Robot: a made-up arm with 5 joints.
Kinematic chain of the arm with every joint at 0, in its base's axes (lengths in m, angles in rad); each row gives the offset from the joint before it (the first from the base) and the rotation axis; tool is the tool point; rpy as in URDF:
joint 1: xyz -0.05 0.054 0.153 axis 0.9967 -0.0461 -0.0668
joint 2: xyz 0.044 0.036 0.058 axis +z
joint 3: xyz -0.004 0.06 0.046 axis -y
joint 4: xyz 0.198 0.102 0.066 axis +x
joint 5: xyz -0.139 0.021 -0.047 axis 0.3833 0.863 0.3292
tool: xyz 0.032 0.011 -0.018 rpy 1.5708 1.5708 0
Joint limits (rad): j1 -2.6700..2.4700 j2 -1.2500..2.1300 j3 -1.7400..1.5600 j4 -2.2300..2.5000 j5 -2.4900..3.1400
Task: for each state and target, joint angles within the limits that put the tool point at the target. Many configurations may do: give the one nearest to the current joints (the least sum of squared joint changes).
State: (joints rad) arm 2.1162 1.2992 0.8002 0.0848 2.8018
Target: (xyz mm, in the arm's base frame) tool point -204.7 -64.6 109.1
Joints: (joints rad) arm 2.3103 1.5275 0.8431 -0.6428 2.6916
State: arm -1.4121 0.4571 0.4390 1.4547 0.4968
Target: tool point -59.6 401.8 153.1
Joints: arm -0.6483 0.3642 0.3512 1.2801 0.3316
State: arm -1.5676 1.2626 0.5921 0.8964 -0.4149
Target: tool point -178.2 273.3 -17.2
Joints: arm -1.4631 0.9427 0.5421 0.9372 -0.4308
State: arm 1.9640 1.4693 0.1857 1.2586 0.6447
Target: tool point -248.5 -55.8 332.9
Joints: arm 1.3943 1.4091 -0.0953 1.0175 0.6053
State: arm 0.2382 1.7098 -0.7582 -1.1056 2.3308
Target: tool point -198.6 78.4 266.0
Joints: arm 0.3751 1.6069 -0.5489 -0.4051 2.5455
